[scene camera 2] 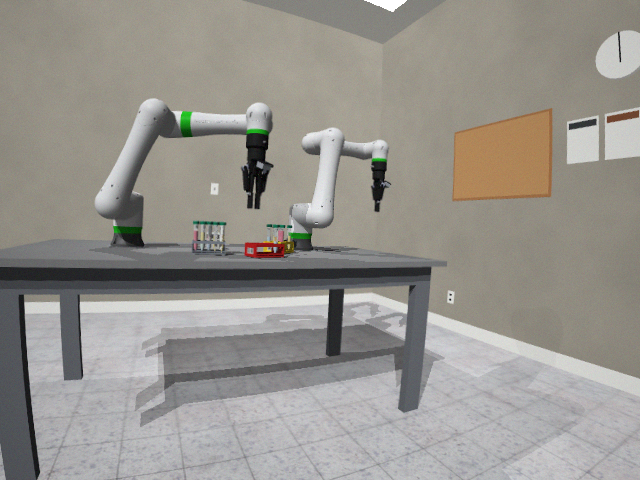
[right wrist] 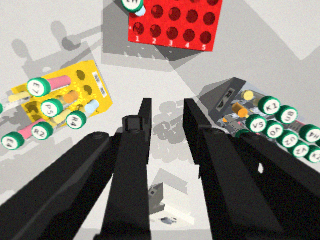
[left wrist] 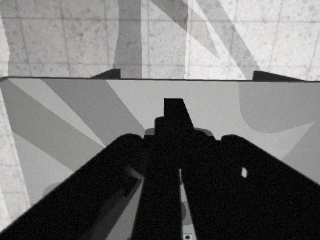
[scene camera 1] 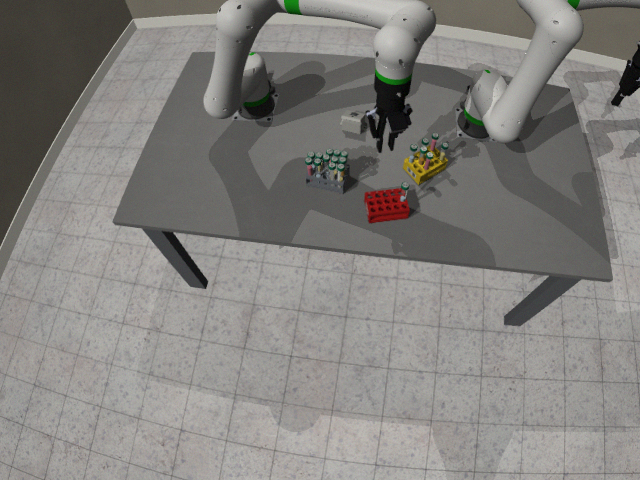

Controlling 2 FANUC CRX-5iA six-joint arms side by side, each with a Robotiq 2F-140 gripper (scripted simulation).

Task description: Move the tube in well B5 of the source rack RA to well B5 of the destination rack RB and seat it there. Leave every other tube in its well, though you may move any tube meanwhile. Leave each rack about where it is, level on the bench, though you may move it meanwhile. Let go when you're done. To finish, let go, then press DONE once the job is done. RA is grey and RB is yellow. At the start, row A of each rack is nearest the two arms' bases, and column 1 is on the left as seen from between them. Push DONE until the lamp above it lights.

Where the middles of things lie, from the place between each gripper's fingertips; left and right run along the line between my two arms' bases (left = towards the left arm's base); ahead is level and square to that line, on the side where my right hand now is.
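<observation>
Positions from my right hand (scene camera 1: pixel 384 148): yellow rack RB (scene camera 1: pixel 438 166), 8 cm behind, 15 cm to the left, 19 cm below; red rack (scene camera 1: pixel 386 211), 10 cm ahead, 2 cm to the left, 19 cm below; grey rack RA (right wrist: pixel 232 95), 18 cm to the right, 19 cm below; small pale box (right wrist: pixel 165 194), 26 cm behind, 11 cm to the right, 18 cm below.
Relative to the yellow rack RB, my left hand is 240 mm short of it, 710 mm to the left of it and 240 mm above it. Positions from my left hand: red rack, 420 mm ahead, 840 mm to the right, 240 mm below; grey rack RA, 320 mm ahead, 1040 mm to the right, 240 mm below; small pale box, 60 mm ahead, 980 mm to the right, 220 mm below.
</observation>
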